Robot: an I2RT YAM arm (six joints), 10 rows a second.
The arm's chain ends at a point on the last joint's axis. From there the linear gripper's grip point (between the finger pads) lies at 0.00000 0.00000 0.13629 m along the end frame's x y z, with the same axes.
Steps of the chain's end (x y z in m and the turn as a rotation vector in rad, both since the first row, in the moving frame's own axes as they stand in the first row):
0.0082 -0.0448 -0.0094 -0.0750 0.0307 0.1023
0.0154 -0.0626 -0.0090 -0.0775 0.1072 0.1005
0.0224 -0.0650 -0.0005 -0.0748 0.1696 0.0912
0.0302 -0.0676 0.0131 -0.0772 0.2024 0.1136
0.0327 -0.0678 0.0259 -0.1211 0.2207 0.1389
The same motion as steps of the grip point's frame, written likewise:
0.0119 -0.0344 -0.0098 -0.0750 0.0307 0.1023
0.0294 -0.0514 -0.0102 -0.0775 0.1072 0.1005
0.0449 -0.0538 -0.0028 -0.0748 0.1696 0.0912
0.0569 -0.0556 0.0099 -0.0772 0.2024 0.1136
0.0612 -0.0494 0.0216 -0.1211 0.2207 0.1389

